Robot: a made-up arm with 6 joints.
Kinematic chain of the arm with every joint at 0, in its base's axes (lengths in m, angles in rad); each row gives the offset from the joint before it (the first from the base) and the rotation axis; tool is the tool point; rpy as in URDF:
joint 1: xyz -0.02 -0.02 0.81 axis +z
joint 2: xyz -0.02 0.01 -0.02 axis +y
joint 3: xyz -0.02 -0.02 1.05 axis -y
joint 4: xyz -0.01 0.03 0 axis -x
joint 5: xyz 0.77 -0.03 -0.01 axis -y
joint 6: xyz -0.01 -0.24 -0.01 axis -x
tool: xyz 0.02 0.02 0 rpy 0 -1.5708 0
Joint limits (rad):
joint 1: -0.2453..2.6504
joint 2: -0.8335..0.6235
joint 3: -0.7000..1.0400
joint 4: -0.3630..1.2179
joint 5: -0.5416..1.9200
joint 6: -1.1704..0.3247
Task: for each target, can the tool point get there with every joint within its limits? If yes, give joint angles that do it. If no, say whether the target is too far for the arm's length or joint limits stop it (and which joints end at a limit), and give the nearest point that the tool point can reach.
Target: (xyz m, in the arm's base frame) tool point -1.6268 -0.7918 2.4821
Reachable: no: too far | nearest point -1.1701 -0.5725 2.1461 | short by 0.608 m
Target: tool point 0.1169 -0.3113 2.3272
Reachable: yes | joints 1.5205 -0.6264 0.2119 0.8434 0.5585 -0.9593
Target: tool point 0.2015 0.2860 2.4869
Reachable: yes | joints 1.5742 -0.0587 0.8600 0.2873 1.2152 -0.5259
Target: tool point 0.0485 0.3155 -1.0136
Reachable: no: joint limits stop it (at a limit: joint 2, joint 3, joint 4, joint 6) | nearest point 0.1193 0.6624 0.8743 | short by 1.921 m
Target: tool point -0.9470 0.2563 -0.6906
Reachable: no: joint limits stop it (at a limit: joint 1, joint 2, joint 4, joint 6) | nearest point -0.5379 0.4949 0.8783 | short by 1.639 m
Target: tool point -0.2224 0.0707 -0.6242
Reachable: no: joint limits stop it (at a limit: joint 1, joint 2, joint 3, joint 4, joint 6) | nearest point -0.5061 0.4754 0.8750 | short by 1.579 m
